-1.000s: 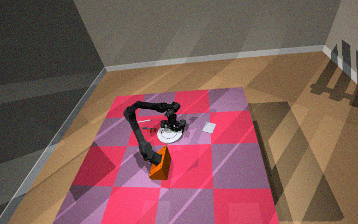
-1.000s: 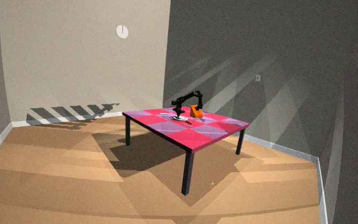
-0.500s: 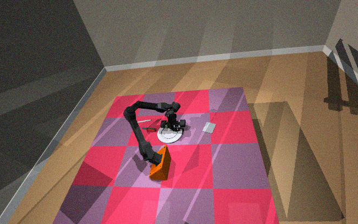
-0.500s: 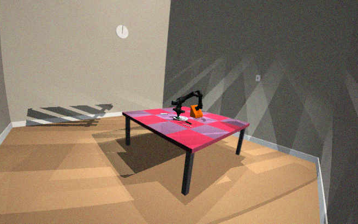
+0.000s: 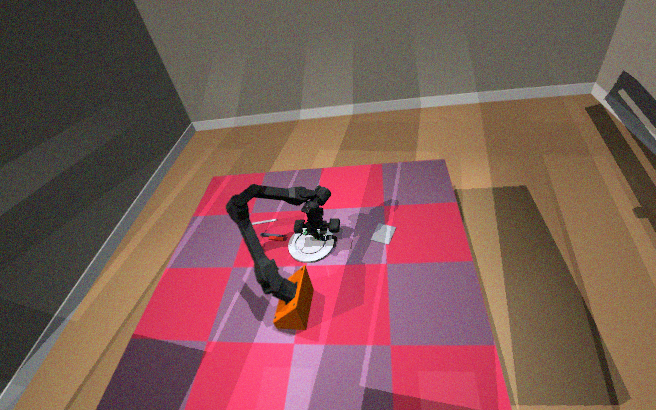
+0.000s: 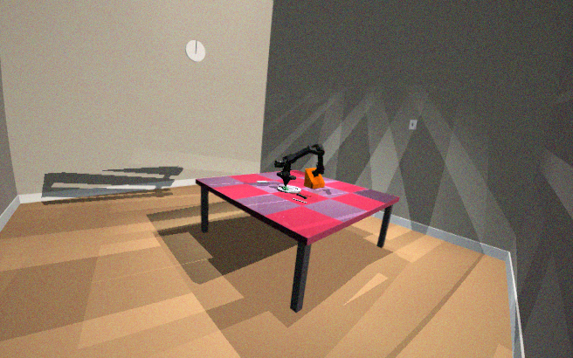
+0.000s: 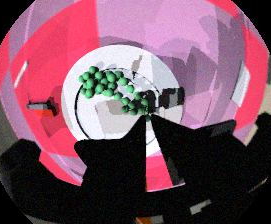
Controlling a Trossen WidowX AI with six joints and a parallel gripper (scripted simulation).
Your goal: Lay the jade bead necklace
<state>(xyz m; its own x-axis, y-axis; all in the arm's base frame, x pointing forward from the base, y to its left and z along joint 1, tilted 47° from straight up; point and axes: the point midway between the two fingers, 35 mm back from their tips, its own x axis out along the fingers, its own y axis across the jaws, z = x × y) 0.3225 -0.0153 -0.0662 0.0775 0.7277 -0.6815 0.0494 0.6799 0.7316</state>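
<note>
Right now the round white bead board is 40 mm to the left of my gripper tip and 10 mm below it. From my gripper tip the other things lie so: red-handled tool (40 mm ahead, 220 mm to the left, 20 mm below); then flat grey pad (30 mm ahead, 270 mm to the right, 20 mm below); then thin white rod (150 mm ahead, 290 mm to the left, 20 mm below).
</note>
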